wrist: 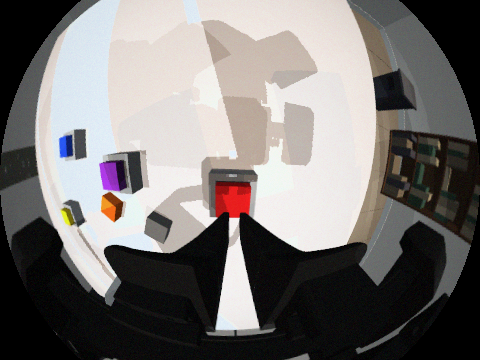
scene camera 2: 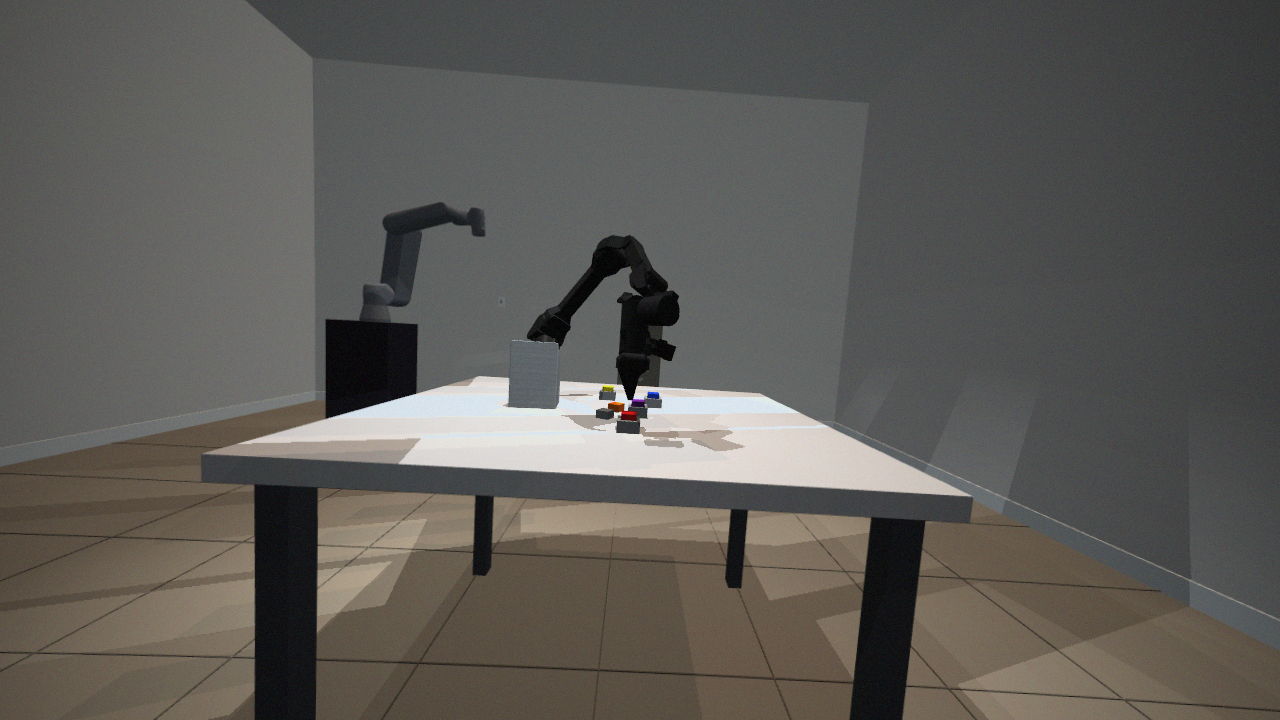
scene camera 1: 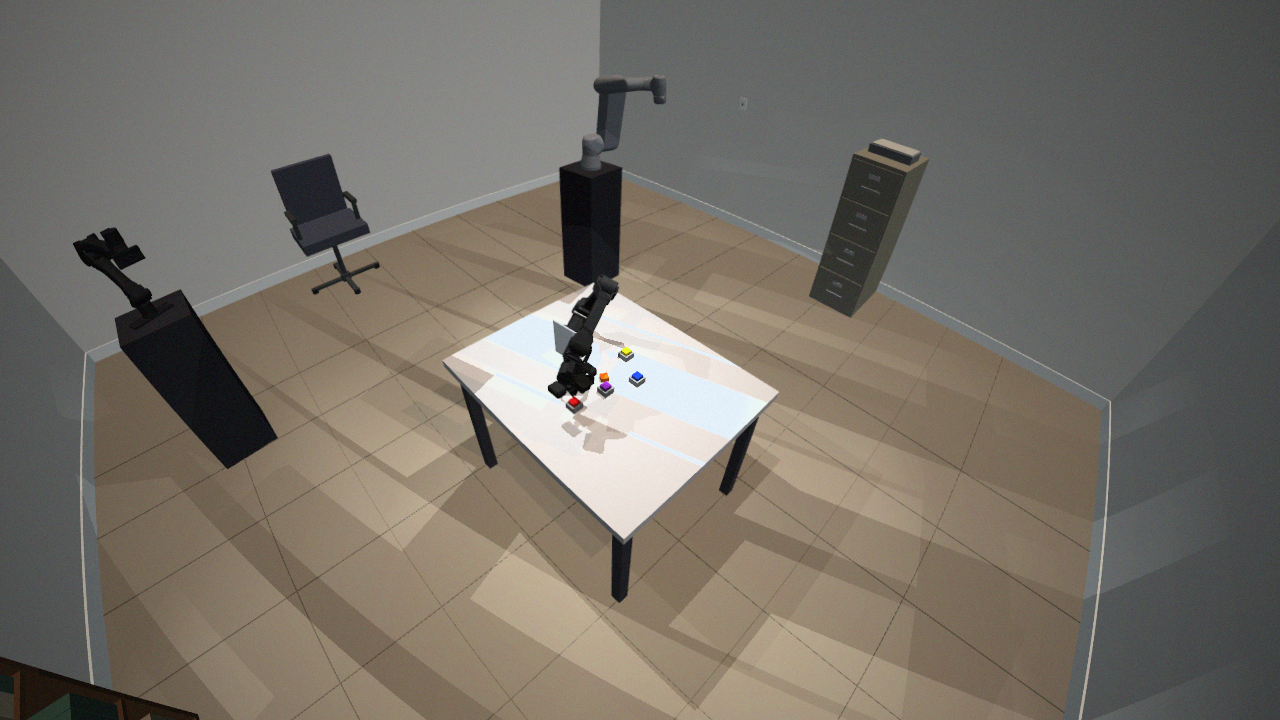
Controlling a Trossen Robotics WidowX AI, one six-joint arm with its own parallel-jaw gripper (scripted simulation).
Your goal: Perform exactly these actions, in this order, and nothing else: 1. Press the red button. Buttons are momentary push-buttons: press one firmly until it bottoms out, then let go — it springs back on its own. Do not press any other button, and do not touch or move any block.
Path:
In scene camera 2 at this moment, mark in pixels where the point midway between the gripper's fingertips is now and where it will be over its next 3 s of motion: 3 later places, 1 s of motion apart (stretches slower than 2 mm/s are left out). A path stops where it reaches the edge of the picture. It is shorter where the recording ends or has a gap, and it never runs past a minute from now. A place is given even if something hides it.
My gripper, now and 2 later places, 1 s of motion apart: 630,399; 629,414; 642,388

